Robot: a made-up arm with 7 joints. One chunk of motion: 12 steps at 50 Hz.
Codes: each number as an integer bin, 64 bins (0 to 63) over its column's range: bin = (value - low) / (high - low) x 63, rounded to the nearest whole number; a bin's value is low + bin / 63 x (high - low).
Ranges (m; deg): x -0.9..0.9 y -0.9..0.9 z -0.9..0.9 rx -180..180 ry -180..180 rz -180..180
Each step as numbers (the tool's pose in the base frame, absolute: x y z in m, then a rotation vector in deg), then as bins.
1 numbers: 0.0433 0.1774 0.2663 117.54 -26.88 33.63
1 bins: 33 38 41 52 27 37
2 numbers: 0.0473 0.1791 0.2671 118.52 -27.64 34.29
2 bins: 33 38 41 52 27 38
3 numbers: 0.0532 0.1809 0.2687 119.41 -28.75 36.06
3 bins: 33 38 41 52 26 38
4 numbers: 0.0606 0.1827 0.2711 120.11 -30.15 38.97
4 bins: 34 38 41 53 26 38
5 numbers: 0.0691 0.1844 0.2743 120.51 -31.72 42.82
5 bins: 34 38 41 53 26 39
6 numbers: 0.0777 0.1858 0.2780 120.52 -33.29 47.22
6 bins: 34 38 41 53 26 40
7 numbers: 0.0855 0.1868 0.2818 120.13 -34.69 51.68
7 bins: 34 38 41 53 25 41
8 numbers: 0.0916 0.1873 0.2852 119.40 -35.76 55.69
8 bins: 35 38 41 52 25 41
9 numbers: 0.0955 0.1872 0.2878 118.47 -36.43 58.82
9 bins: 35 38 42 52 25 42
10 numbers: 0.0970 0.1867 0.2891 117.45 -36.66 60.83
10 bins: 35 38 42 52 25 42
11 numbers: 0.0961 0.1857 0.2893 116.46 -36.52 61.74
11 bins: 35 38 42 52 25 42
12 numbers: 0.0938 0.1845 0.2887 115.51 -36.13 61.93
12 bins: 35 38 42 52 25 42
